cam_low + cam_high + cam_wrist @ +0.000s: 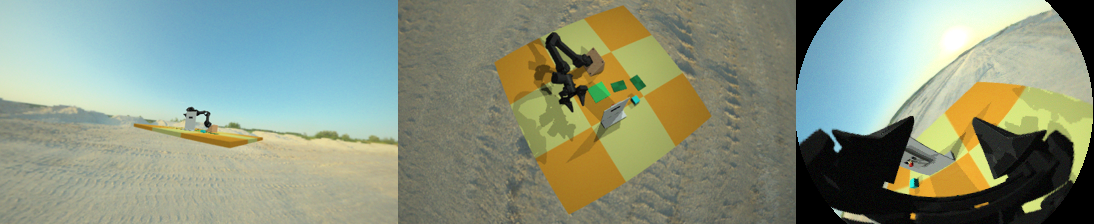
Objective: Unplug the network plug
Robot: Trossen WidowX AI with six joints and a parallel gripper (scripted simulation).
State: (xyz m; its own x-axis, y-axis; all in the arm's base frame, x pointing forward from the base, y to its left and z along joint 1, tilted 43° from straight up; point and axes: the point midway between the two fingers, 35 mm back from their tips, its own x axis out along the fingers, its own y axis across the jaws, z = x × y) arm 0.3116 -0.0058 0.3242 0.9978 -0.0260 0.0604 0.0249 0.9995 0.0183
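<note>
Now: the grey upright panel 70 mm ahead of my gripper tip, 210 mm to the left of it and 130 mm below it. Also, from my gripper tip: cyan block 30 mm ahead, 410 mm to the left, 220 mm below.
</note>
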